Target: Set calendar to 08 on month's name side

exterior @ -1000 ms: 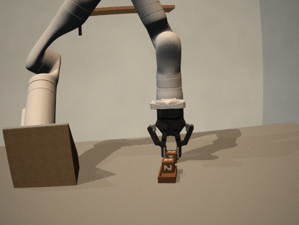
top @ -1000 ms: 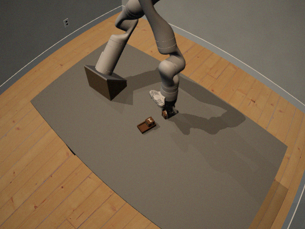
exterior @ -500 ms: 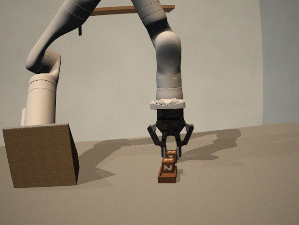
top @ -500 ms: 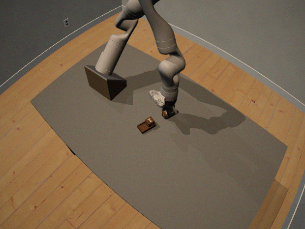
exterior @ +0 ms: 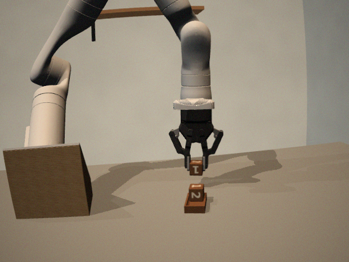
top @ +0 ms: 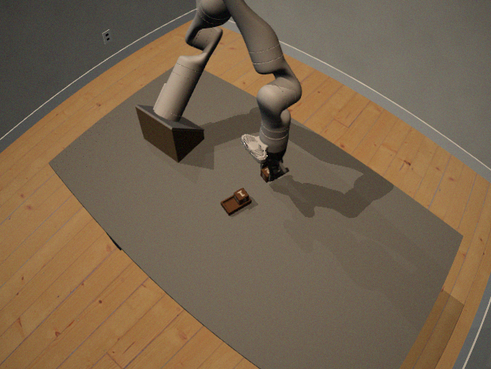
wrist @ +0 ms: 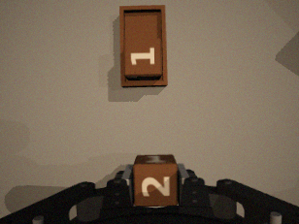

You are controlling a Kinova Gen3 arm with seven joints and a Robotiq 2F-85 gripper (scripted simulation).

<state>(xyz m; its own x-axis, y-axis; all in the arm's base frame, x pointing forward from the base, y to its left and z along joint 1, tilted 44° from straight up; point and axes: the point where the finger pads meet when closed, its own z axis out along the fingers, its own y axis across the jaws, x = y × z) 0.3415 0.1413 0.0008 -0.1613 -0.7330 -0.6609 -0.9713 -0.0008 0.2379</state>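
My gripper is now 10 mm past the brown tray, 110 mm to the left of it and 60 mm above it. The rest, counted from my hand: brown cube (10 mm below).
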